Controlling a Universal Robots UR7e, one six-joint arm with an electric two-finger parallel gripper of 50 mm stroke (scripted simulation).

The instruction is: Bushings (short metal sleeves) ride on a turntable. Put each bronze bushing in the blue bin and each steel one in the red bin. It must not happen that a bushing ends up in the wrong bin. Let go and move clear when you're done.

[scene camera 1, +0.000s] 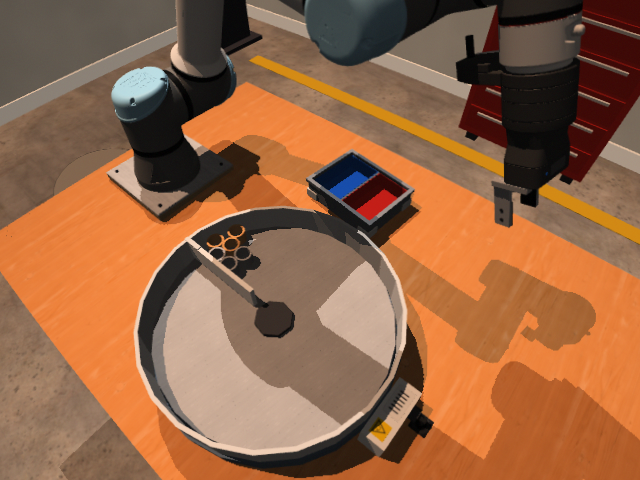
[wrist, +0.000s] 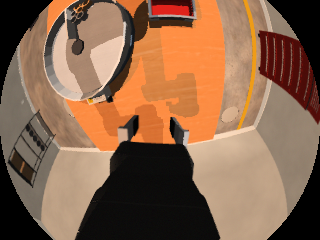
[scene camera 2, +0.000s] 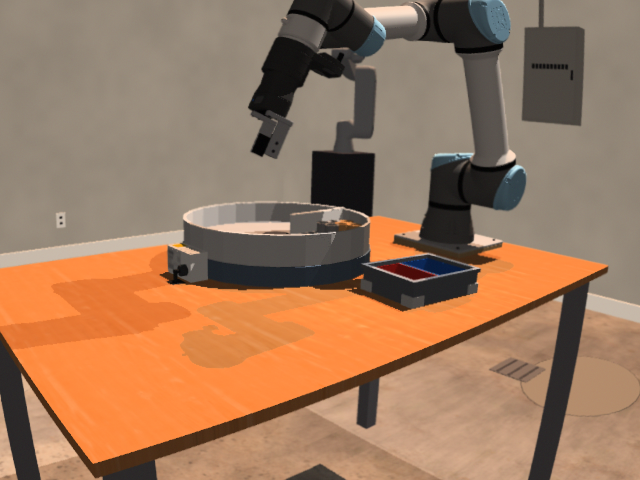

my gripper: scene camera 1 516,214; wrist; scene camera 2
same spot on my gripper: (scene camera 2: pixel 267 143) = (wrist: pixel 135 118)
